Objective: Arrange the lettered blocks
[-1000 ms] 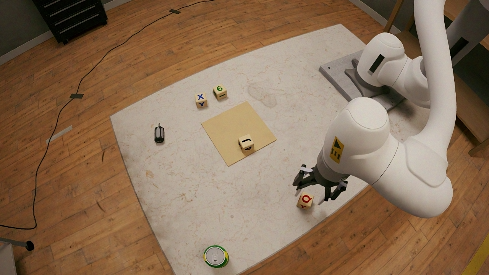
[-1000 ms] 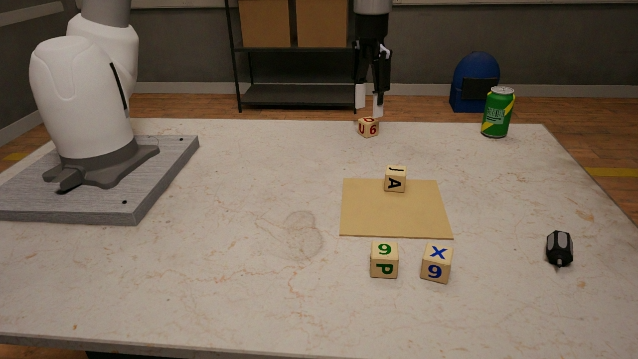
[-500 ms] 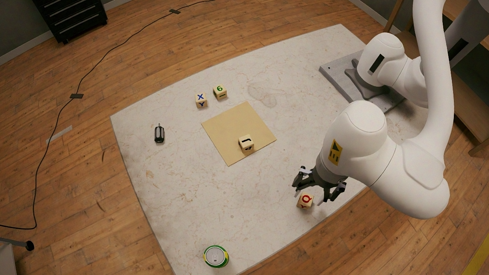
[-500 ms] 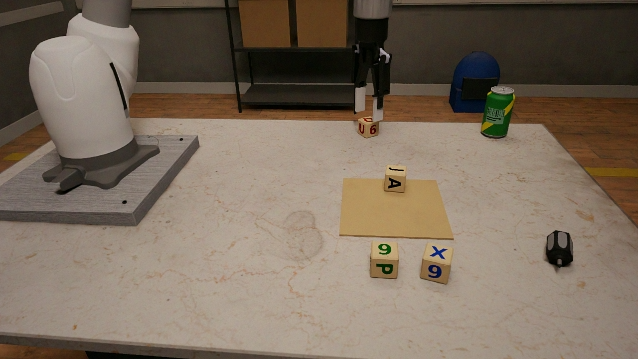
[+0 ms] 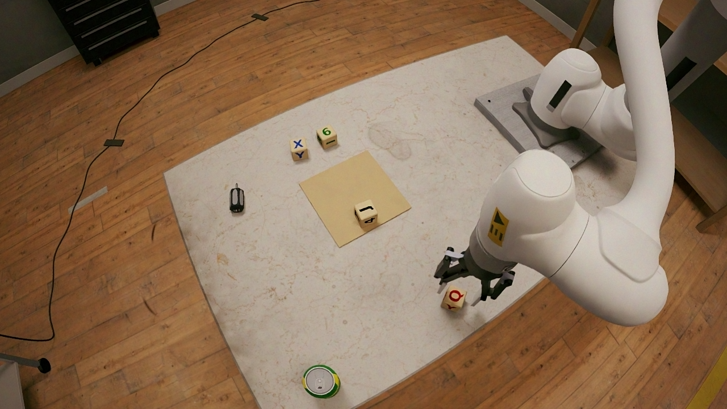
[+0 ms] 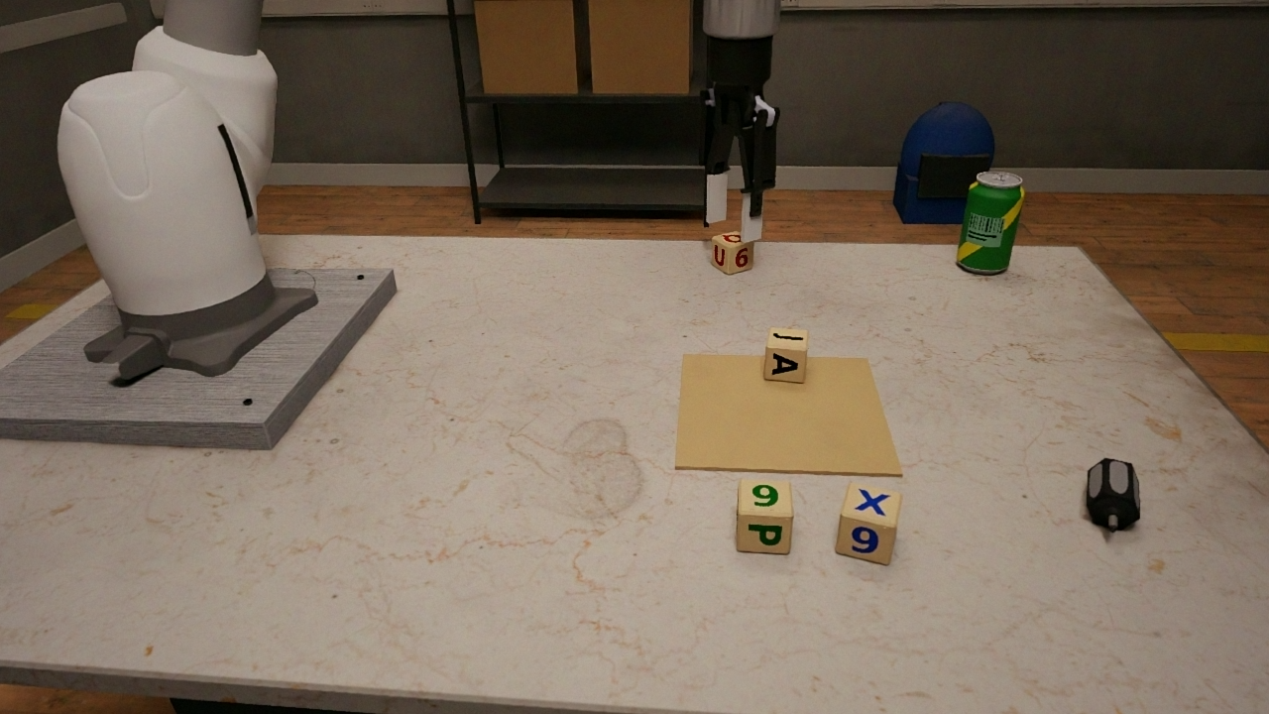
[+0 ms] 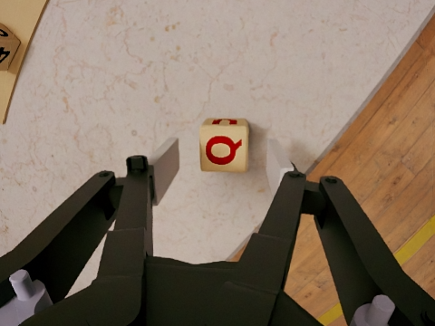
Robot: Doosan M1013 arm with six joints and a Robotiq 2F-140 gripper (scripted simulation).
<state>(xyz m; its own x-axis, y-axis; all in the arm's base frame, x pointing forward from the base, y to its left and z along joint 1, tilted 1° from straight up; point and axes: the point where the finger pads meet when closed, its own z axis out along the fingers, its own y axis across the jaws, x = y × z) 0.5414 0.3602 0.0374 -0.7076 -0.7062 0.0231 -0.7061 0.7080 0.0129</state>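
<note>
My gripper is now 330 mm to the left of the tan mat, 110 mm short of it and 80 mm above it. The rest, counted from my hand: black tool (420 mm to the right, 380 mm ahead, 60 mm below); green can (320 mm ahead, 70 mm to the left, 20 mm below).
</note>
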